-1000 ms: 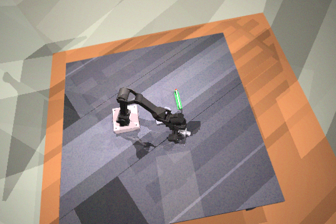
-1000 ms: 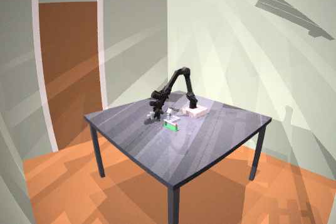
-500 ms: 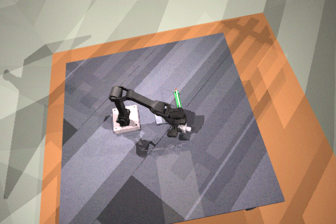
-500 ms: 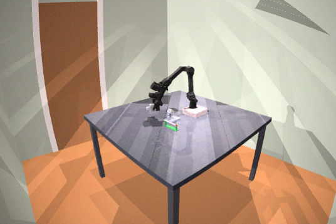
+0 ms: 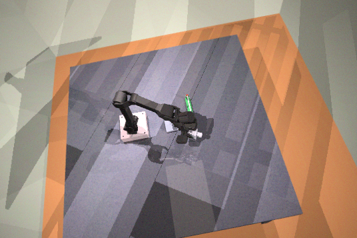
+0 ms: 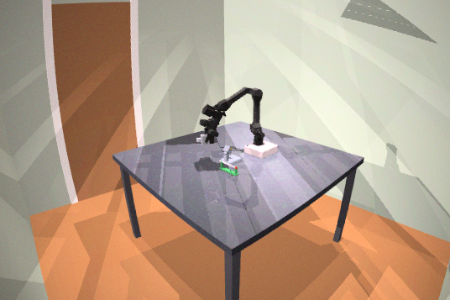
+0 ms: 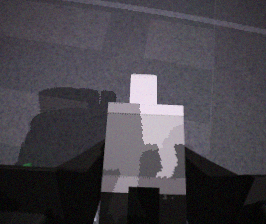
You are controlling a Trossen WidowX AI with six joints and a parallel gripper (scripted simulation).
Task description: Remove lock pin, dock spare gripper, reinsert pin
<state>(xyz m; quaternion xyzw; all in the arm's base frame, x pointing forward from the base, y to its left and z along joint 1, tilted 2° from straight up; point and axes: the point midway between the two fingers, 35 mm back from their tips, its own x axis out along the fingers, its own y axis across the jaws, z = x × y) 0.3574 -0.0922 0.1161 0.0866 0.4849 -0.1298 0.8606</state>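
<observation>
Right now the grey mount is 130 mm to the left of my gripper tip, 100 mm behind it and 70 mm below it. From my gripper tip the other things lie so: green bracket (250 mm to the left, 100 mm below, 10 mm behind); then spare gripper (10 mm above).
</observation>
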